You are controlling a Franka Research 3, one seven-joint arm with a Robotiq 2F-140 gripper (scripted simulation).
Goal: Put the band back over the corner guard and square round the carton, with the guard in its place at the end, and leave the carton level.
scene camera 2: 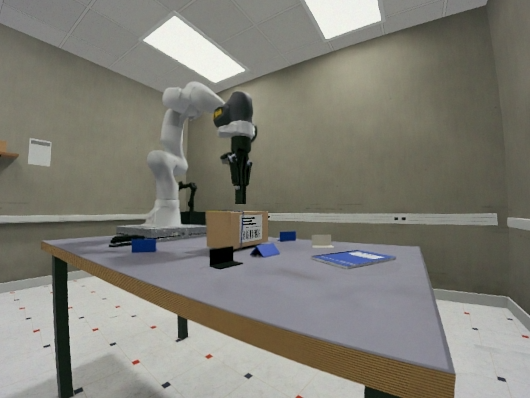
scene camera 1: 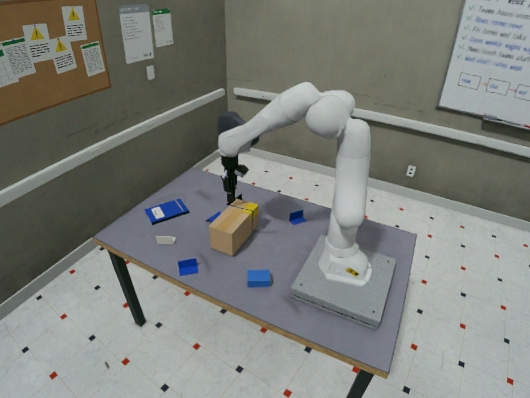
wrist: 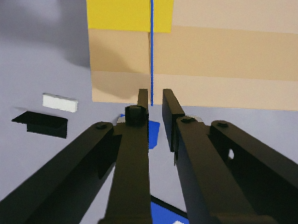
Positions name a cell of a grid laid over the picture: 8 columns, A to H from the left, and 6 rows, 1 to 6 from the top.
Scene:
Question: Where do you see a brown carton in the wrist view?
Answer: At G2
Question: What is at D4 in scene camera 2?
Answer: A brown carton.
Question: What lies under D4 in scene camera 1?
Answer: A brown carton.

